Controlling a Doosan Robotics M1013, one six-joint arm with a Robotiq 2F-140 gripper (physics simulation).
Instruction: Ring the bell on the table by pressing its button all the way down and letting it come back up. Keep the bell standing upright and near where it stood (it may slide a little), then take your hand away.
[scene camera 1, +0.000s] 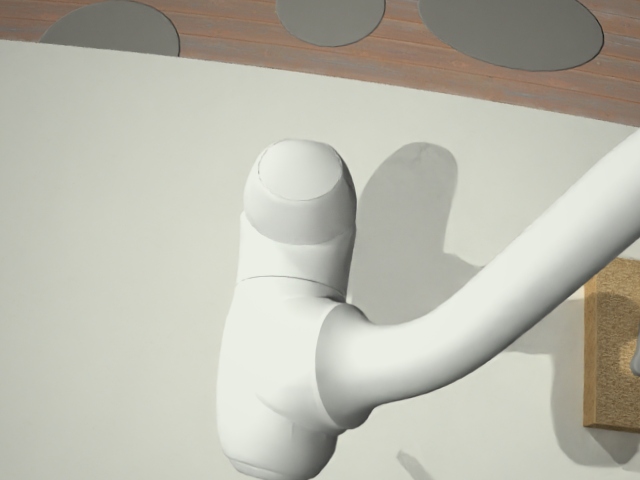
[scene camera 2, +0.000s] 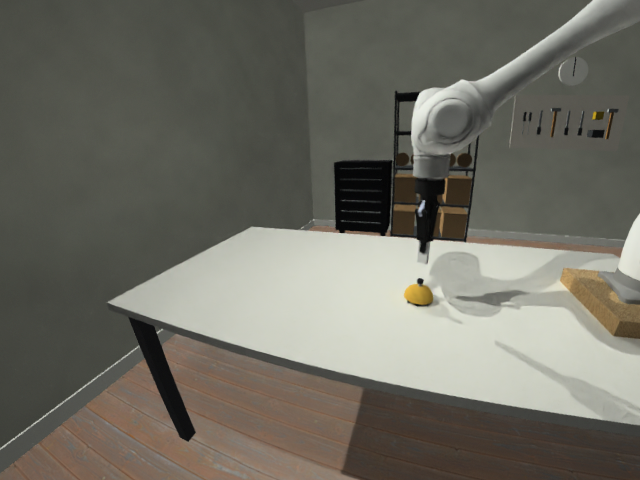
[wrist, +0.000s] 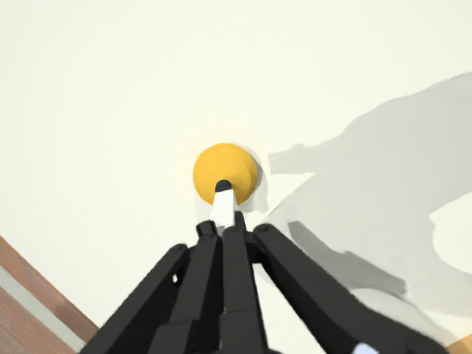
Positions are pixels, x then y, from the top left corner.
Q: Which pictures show my gripper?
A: Scene camera 2 and the wrist view only.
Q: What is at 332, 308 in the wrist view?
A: My gripper.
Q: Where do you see a bell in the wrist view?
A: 222, 161
